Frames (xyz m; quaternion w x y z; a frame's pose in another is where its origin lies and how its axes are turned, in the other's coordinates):
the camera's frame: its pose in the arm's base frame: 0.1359 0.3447 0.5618 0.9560 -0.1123 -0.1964 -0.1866
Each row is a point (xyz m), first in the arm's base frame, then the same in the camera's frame.
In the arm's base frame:
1: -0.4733 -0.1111 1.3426
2: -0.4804 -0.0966 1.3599
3: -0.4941 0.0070 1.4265
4: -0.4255 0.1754 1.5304
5: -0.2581 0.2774 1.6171
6: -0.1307 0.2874 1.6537
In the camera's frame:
1: -0.0513 -0.7672 0.7728
2: -0.0547 -0.7594 0.7949
3: -0.0710 -0.6805 0.8891
4: -0.0217 -0.5153 1.0080
5: 0.1254 -0.3681 1.0593
6: 0.2463 -0.3132 1.0526

